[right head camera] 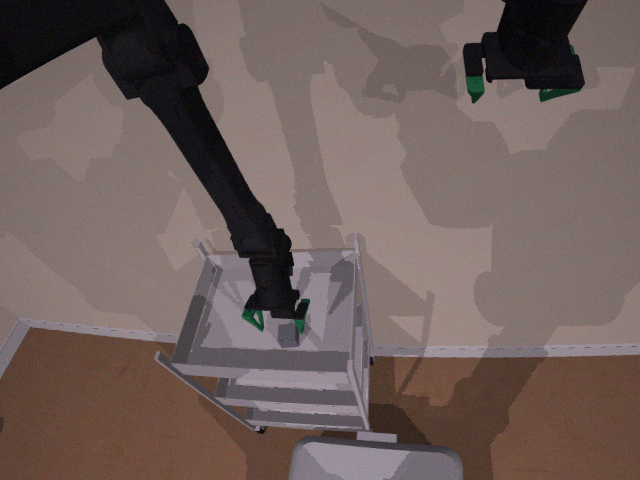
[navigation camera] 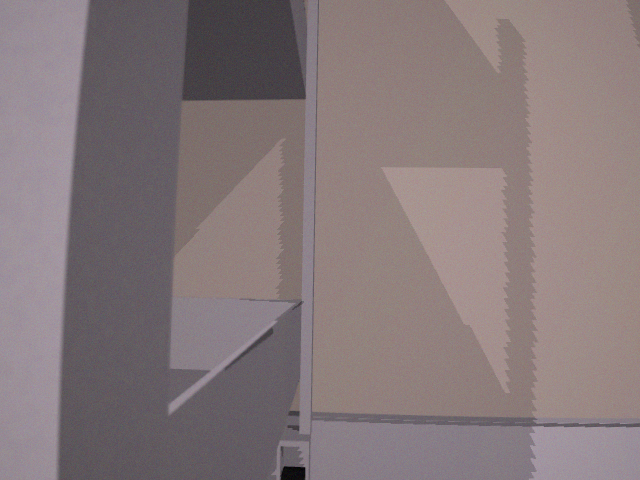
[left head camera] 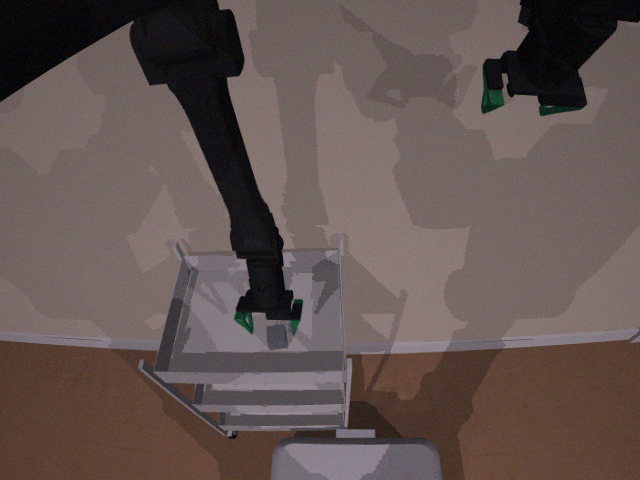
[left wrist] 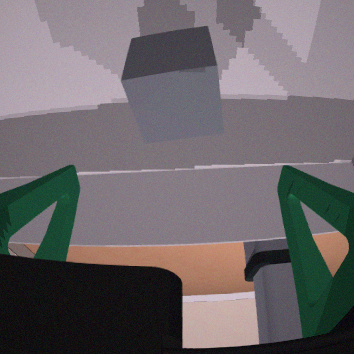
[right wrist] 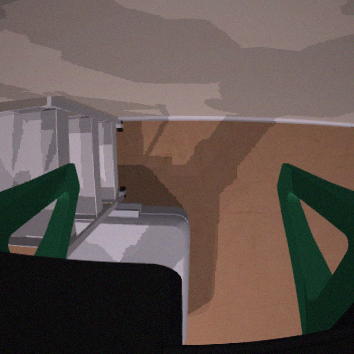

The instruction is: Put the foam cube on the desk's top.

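The foam cube, small and blue-grey, sits in the top tray of a white cart, near the tray's wall that is lower in the head views. My left gripper is open and empty above the tray, right by the cube; in the left wrist view the cube shows beyond the fingertips, not between them. My right gripper is open and empty, high at the upper right of the head views. The desk does not show in these views.
The cart has raised tray walls, upright corner posts and lower shelves. The robot's white base stands close to the cart. A beige wall rises behind the cart, above the brown floor.
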